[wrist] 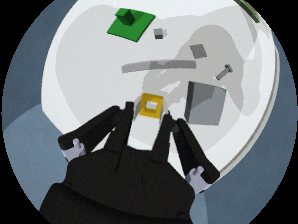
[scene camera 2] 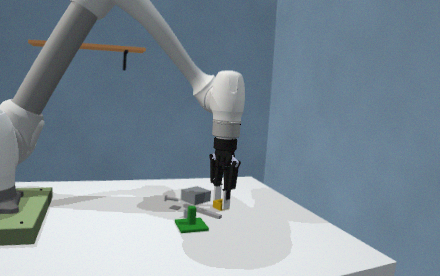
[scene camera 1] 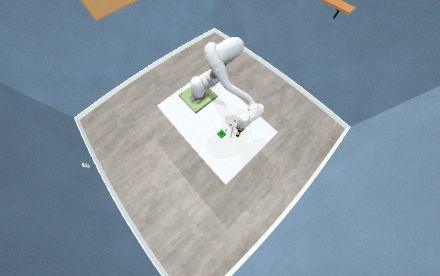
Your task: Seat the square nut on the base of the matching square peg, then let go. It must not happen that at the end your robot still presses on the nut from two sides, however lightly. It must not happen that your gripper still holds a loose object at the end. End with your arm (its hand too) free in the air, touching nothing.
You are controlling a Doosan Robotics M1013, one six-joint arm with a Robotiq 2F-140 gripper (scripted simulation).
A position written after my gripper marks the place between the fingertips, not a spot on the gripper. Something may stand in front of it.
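Observation:
I can see my gripper (scene camera 2: 221, 206), and it's there in the wrist view (wrist: 151, 104) as well. There's also a grey block (wrist: 204, 104).

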